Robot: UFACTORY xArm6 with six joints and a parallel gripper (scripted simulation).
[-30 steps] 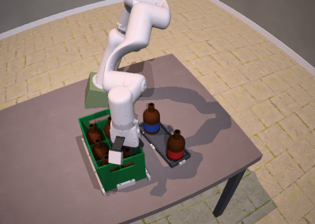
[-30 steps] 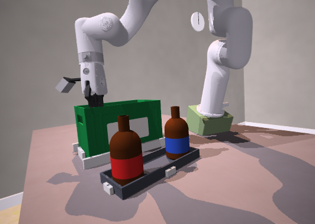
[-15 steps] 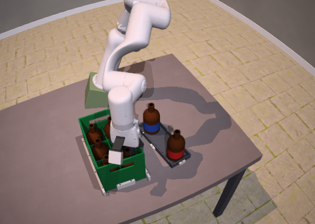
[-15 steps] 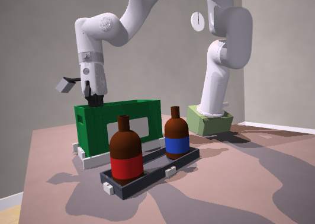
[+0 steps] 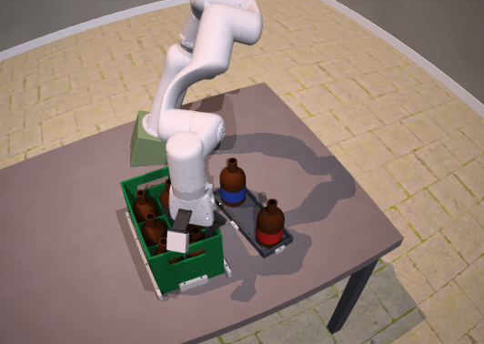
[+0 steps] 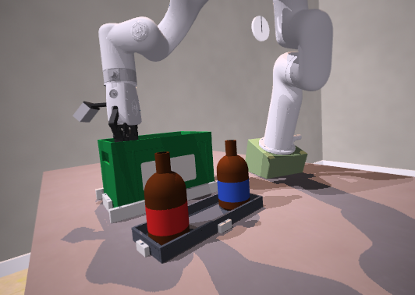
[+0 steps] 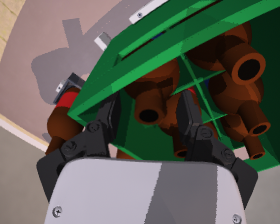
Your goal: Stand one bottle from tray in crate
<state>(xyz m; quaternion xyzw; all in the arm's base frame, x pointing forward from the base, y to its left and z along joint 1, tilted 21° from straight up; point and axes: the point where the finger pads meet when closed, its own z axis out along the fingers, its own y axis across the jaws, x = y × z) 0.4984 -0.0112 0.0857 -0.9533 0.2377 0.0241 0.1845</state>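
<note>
The green crate lies 8 cm below my hand, 8 cm behind it and 6 cm to the right of it. From my hand the other things lie so: dark tray 18 cm to the left, 15 cm below, 12 cm behind.
</note>
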